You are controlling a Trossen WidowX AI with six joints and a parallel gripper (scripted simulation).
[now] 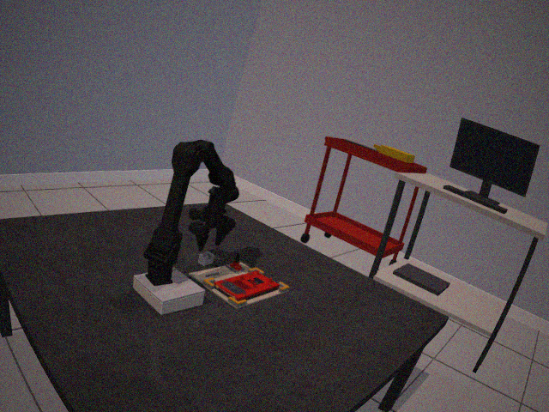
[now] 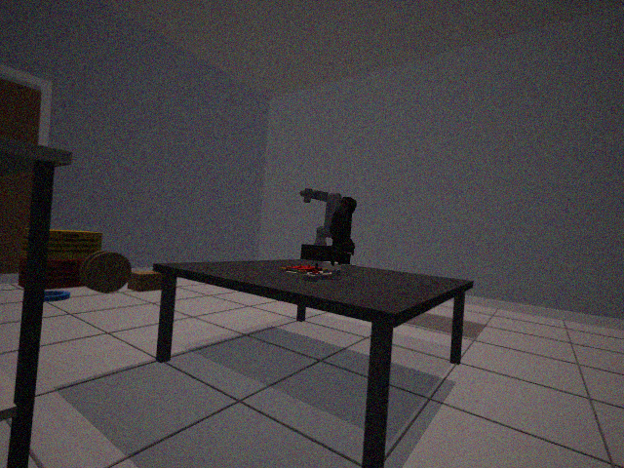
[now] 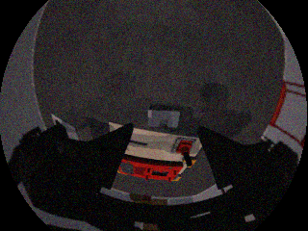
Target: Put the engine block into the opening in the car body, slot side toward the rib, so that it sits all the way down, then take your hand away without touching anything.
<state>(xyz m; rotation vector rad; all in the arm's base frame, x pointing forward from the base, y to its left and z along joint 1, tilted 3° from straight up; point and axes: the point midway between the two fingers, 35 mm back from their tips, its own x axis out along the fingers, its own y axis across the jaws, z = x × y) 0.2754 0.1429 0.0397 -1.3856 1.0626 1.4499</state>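
Right now the grey engine block is 40 mm below my gripper tip.
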